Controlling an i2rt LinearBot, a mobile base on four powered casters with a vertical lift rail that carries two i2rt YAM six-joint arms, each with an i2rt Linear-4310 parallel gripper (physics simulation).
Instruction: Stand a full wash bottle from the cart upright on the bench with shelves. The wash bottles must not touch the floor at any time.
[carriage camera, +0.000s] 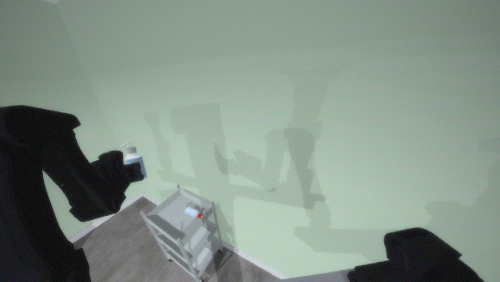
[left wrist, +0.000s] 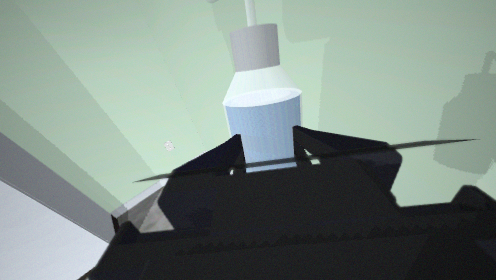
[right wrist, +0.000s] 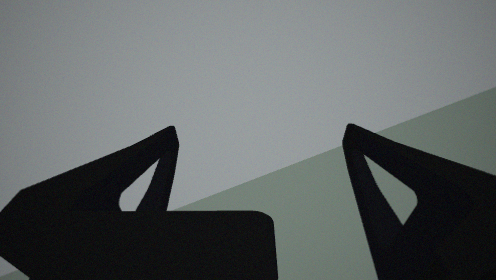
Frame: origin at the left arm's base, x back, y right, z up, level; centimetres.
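Seen in the pictures: left gripper, fingertip midpoint: (carriage camera: 134, 164) (left wrist: 266, 135); right gripper, fingertip midpoint: (right wrist: 260, 134).
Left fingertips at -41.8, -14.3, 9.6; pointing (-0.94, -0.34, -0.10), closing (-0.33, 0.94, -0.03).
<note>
Offsets run from my left fingertips to a thing's top centre, as dx, dy, dz. "spot": to the spot under its first point. Level surfaces: height alone.
A wash bottle with a grey cap and blue liquid @(-0.3, -0.5, +9.7) (carriage camera: 134, 156) (left wrist: 262, 120) is held near upright, its liquid filling the body up to the shoulder. My left gripper (carriage camera: 135, 171) (left wrist: 266, 135) is shut on it, high above the floor. The cart (carriage camera: 161, 241) stands low at the centre left of the carriage view. A second wash bottle with a red cap @(spot: -25.7, +3.5, -65.9) (carriage camera: 192, 212) lies on its side on the cart's top. My right gripper (right wrist: 260, 134) is open and empty. The bench with shelves cannot be made out in these views.
Grey floor @(dz -137.8) (carriage camera: 115, 245) shows left of the cart. Green walls (carriage camera: 375, 150) stand behind the cart and meet in a corner at the left. A pale surface with a grey edge (left wrist: 55, 192) shows at the lower left of the left wrist view.
</note>
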